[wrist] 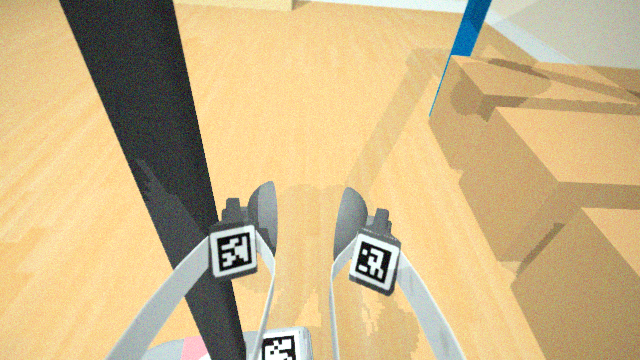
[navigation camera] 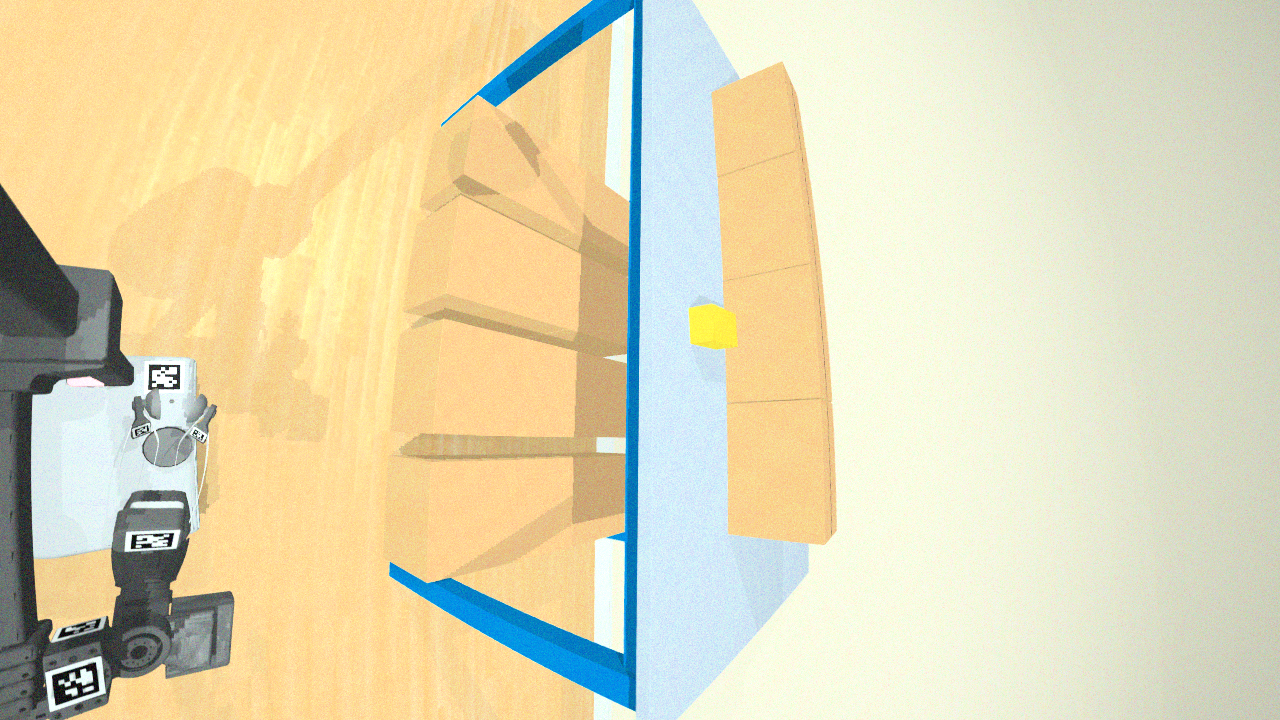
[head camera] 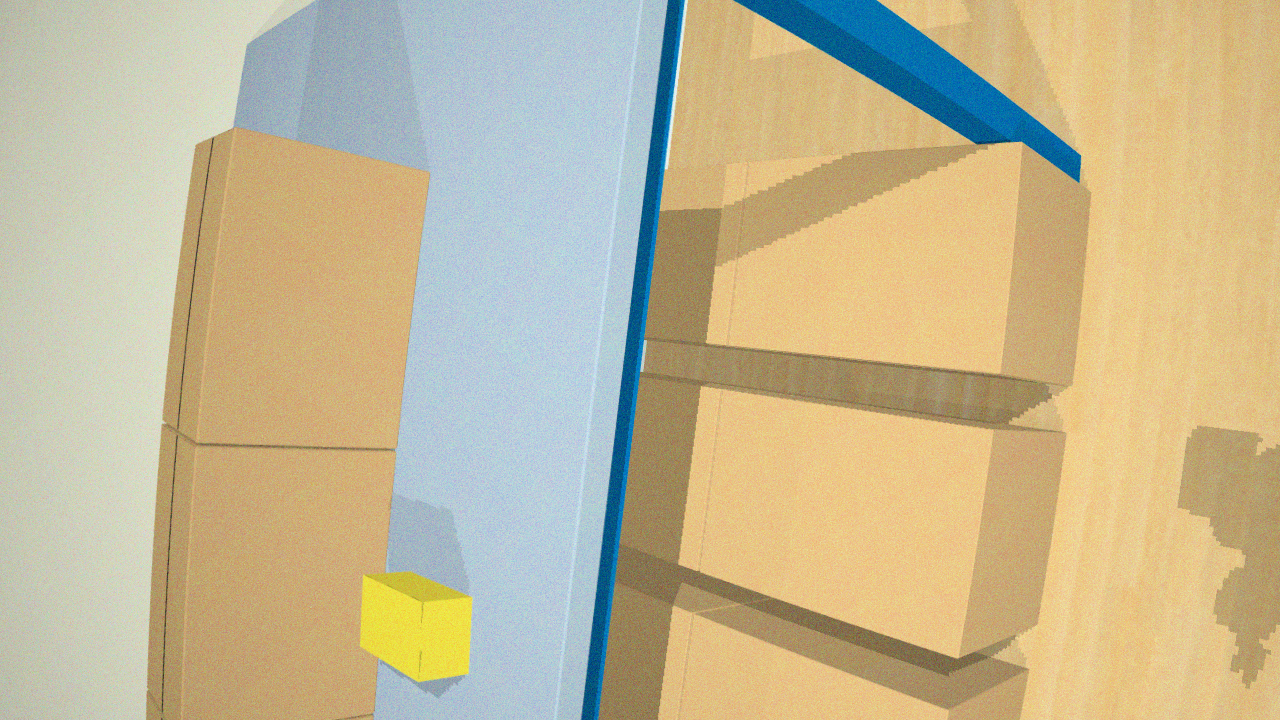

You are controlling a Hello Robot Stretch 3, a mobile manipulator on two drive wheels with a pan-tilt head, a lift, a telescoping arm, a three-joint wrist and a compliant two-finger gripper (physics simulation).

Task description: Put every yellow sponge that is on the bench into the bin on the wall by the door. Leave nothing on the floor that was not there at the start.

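Seen in the pictures: gripper, between the fingertips: (wrist: 308, 209) (navigation camera: 179, 392); robot's base, origin of its link: (navigation camera: 166, 443).
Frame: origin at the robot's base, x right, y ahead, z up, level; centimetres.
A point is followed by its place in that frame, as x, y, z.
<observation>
A yellow sponge (head camera: 416, 626) {-15.2, 63.5, 95.9} (navigation camera: 712, 325) {-15.8, 62.9, 95.7}, block-shaped, is on the pale blue top of the bench (head camera: 519, 268) {12.0, 58.1, 91.4} (navigation camera: 675, 429) {0.5, 55.8, 91.4}, close against the row of cardboard boxes at the wall side. In the head camera view it is low, left of the middle; in the navigation camera view it is right of the middle. My gripper (wrist: 308, 209) {-8.7, 1.8, 50.5} (navigation camera: 175, 407) {-8.7, 1.8, 50.5} is open with a gap between its two rounded fingertips, and floor shows between them. It is above my base, apart from the bench and the sponge. The bin and the door do not show in these views.
Cardboard boxes (head camera: 295, 295) (navigation camera: 768, 214) stand in a row on the bench along the wall. Larger cardboard boxes (head camera: 859, 277) (navigation camera: 505, 376) (wrist: 575, 145) stand below it. The bench has a blue frame (head camera: 930, 71) {39.3, 46.9, 47.8} (navigation camera: 537, 635) {37.8, 47.3, 64.8} (wrist: 470, 30) {-98.1, 66.5, 35.1}. My dark mast (wrist: 150, 125) {-11.6, -6.5, 54.4} is left of the gripper.
</observation>
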